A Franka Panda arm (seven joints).
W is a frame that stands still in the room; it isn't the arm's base.
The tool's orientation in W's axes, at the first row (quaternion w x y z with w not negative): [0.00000, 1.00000, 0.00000, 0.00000]
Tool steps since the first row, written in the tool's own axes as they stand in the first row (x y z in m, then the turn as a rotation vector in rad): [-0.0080, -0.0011, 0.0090, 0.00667, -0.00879, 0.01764]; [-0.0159, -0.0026, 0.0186, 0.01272, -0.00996, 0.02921]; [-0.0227, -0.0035, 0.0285, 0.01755, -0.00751, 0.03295]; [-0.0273, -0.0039, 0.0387, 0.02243, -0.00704, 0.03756]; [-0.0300, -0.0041, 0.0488, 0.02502, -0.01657, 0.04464]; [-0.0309, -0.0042, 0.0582, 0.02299, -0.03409, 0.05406]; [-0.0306, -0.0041, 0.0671, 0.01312, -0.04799, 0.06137]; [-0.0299, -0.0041, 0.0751, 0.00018, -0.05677, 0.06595]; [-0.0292, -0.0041, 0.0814, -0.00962, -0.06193, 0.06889]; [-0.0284, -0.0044, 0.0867, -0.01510, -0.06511, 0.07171]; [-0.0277, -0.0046, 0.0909, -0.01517, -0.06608, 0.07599]
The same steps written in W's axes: [-0.0080, 0.0011, -0.0090, 0.00667, 0.00879, -0.01764]; [-0.0159, 0.0026, -0.0186, 0.01272, 0.00996, -0.02921]; [-0.0227, 0.0035, -0.0285, 0.01755, 0.00751, -0.03295]; [-0.0273, 0.0039, -0.0387, 0.02243, 0.00704, -0.03756]; [-0.0300, 0.0041, -0.0488, 0.02502, 0.01657, -0.04464]; [-0.0309, 0.0042, -0.0582, 0.02299, 0.03409, -0.05406]; [-0.0306, 0.0041, -0.0671, 0.01312, 0.04799, -0.06137]; [-0.0299, 0.0041, -0.0751, 0.00018, 0.05677, -0.06595]; [-0.0292, 0.0041, -0.0814, -0.00962, 0.06193, -0.06889]; [-0.0284, 0.0044, -0.0867, -0.01510, 0.06511, -0.07171]; [-0.0277, 0.0046, -0.0909, -0.01517, 0.06608, -0.07599]
